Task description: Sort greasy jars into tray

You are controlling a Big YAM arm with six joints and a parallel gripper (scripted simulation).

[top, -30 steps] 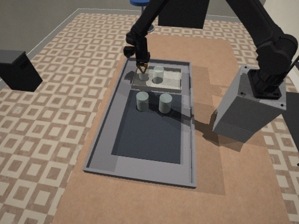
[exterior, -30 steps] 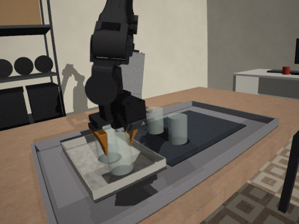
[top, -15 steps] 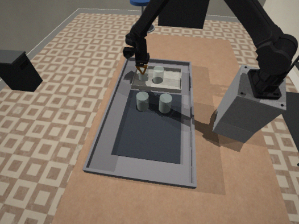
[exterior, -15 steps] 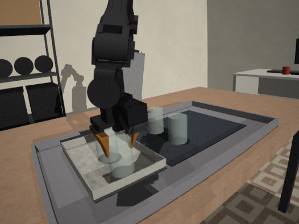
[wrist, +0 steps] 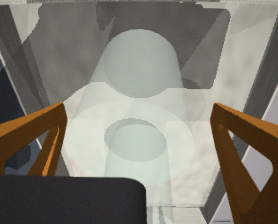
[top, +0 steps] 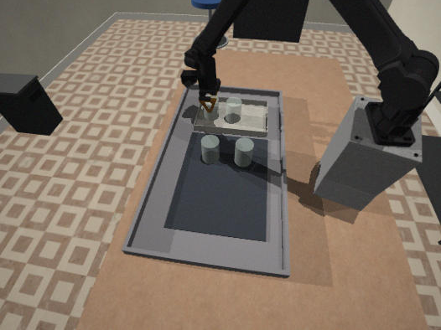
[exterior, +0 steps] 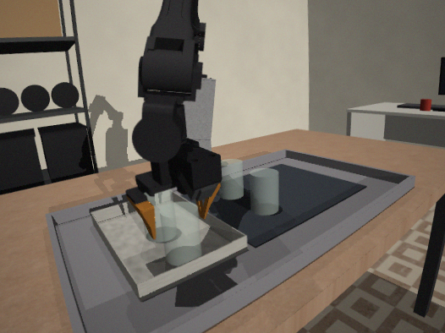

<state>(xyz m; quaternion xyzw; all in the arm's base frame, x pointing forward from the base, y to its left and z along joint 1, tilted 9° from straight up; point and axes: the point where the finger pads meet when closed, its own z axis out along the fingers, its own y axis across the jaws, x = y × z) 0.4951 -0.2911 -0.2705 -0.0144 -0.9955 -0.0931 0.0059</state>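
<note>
Now: the pale tray 9 cm behind my hand and 6 cm below it. The rest, counted from my hand: dark drying mat (8 cm behind, 32 cm to the left, 7 cm below); rimmed steel table top (7 cm behind, 21 cm to the left, 7 cm below).
</note>
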